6 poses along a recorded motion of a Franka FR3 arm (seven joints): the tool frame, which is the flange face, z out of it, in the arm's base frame.
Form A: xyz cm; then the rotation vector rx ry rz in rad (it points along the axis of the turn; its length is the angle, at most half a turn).
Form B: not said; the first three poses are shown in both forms.
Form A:
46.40 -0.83 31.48 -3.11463 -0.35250 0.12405
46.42 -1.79 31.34 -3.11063 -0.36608 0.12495
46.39 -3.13 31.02 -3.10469 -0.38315 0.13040
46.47 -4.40 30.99 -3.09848 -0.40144 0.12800
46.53 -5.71 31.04 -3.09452 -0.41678 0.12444
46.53 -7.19 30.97 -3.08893 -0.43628 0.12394
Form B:
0.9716 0.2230 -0.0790 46.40; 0.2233 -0.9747 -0.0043 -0.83; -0.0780 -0.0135 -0.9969 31.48; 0 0 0 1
0.9695 0.2315 -0.0799 46.42; 0.2321 -0.9727 -0.0024 -1.79; -0.0783 -0.0163 -0.9968 31.34; 0 0 0 1
0.9666 0.2422 -0.0839 46.39; 0.2431 -0.9700 0.0004 -3.13; -0.0813 -0.0207 -0.9965 31.02; 0 0 0 1
0.9637 0.2538 -0.0830 46.47; 0.2550 -0.9669 0.0040 -4.40; -0.0792 -0.0250 -0.9965 30.99; 0 0 0 1
0.9613 0.2635 -0.0811 46.53; 0.2648 -0.9643 0.0059 -5.71; -0.0766 -0.0271 -0.9967 31.04; 0 0 0 1
0.9578 0.2757 -0.0813 46.53; 0.2773 -0.9608 0.0082 -7.19; -0.0758 -0.0304 -0.9967 30.97; 0 0 0 1

